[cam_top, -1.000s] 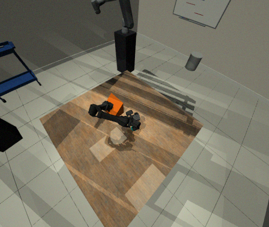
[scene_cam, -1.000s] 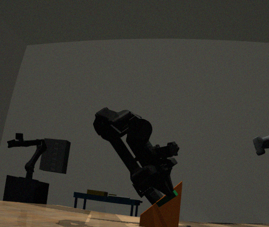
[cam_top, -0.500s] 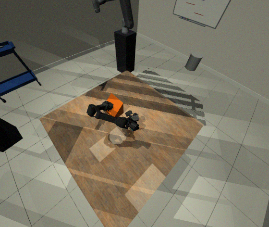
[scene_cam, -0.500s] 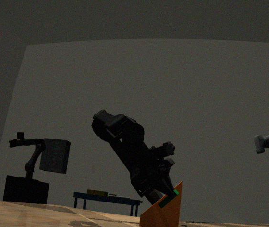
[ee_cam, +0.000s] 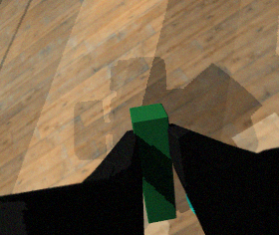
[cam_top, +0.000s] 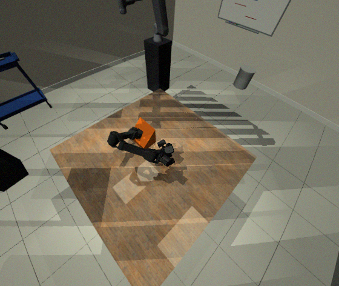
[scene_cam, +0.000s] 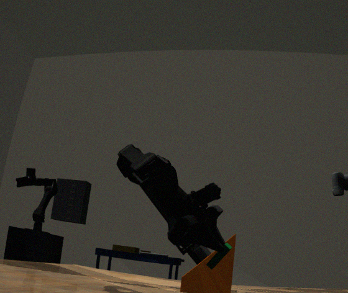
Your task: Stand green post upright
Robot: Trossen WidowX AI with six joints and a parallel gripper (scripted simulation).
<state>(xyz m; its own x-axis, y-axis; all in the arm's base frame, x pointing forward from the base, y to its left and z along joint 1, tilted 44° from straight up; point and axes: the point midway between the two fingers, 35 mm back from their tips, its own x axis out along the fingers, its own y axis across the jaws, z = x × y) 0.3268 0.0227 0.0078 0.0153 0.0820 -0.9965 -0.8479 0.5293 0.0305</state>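
Right now the cyan circle is 120 mm below my gripper tip, 30 mm to the right of it and 10 mm ahead of it. The rest, counted from my gripper tip: green post 10 mm to the right, 10 mm below, 10 mm behind.
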